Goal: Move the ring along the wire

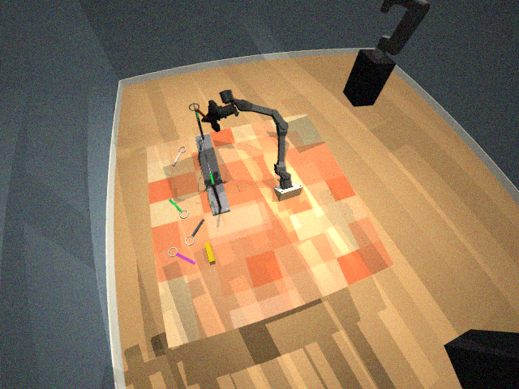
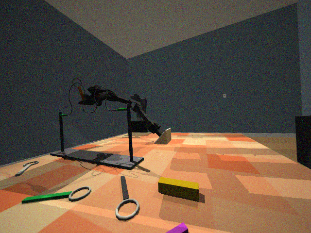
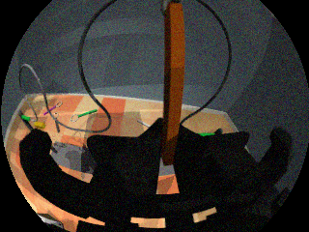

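Now: the ring with orange handle 90 mm above my gripper tip and 20 mm to the left of it. Round my gripper tip: yellow block (660 mm to the left, 310 mm below, 90 mm ahead).
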